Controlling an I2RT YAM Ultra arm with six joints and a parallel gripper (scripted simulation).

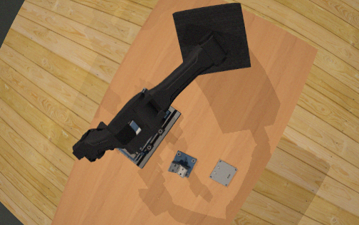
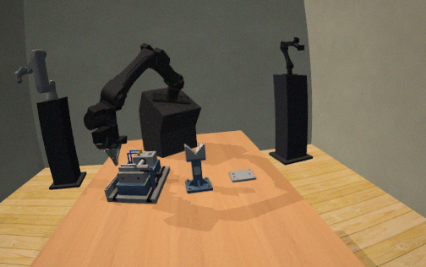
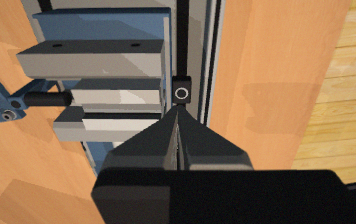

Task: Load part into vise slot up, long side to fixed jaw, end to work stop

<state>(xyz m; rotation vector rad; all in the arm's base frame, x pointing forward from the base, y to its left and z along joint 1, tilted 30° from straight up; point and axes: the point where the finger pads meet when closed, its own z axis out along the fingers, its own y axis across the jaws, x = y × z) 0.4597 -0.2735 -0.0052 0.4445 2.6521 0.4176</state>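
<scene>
The part is 10 mm ahead of my hand, 40 mm to the left of it and 20 mm below it. The rest, counted from my hand: black rod 30 mm ahead, 110 mm to the left, 30 mm below; then moving jaw 20 mm behind, 70 mm to the left, 40 mm below; then fixed jaw 40 mm ahead, 50 mm to the left, 40 mm below.
</scene>
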